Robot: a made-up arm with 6 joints.
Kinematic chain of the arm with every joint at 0, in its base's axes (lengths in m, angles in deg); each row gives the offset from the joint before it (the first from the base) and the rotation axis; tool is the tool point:
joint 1: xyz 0 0 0.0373 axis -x
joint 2: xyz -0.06 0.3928 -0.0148 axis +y
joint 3: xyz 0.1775 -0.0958 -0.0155 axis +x
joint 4: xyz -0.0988 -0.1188 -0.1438 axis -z
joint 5: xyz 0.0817 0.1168 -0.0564 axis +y
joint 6: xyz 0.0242 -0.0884 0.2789 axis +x
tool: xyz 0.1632 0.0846 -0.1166
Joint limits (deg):
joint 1: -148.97..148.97
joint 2: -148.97..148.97
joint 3: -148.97..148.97
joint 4: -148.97..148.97
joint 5: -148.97..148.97
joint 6: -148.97..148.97
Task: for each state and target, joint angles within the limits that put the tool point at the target. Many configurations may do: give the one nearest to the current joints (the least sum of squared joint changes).
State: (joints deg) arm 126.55 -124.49 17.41 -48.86 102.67 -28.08
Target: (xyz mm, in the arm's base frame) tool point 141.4 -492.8 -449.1
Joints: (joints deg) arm 148.91 -110.39 46.14 -50.87 110.29 3.27
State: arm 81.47 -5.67 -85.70 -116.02 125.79 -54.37
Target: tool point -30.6 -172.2 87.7
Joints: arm 65.83 -2.99 -76.67 -118.02 112.60 -51.85
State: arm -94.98 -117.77 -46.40 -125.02 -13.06 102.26
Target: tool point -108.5 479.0 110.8
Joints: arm -42.33 -115.22 -49.64 -143.73 -0.26 103.86
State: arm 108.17 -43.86 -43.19 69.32 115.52 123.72
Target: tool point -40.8 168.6 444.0
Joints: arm 104.47 -43.81 -39.68 101.60 95.15 120.81
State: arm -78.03 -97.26 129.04 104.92 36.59 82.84
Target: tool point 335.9 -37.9 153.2
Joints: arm -74.63 -88.26 90.67 117.28 -7.06 98.47
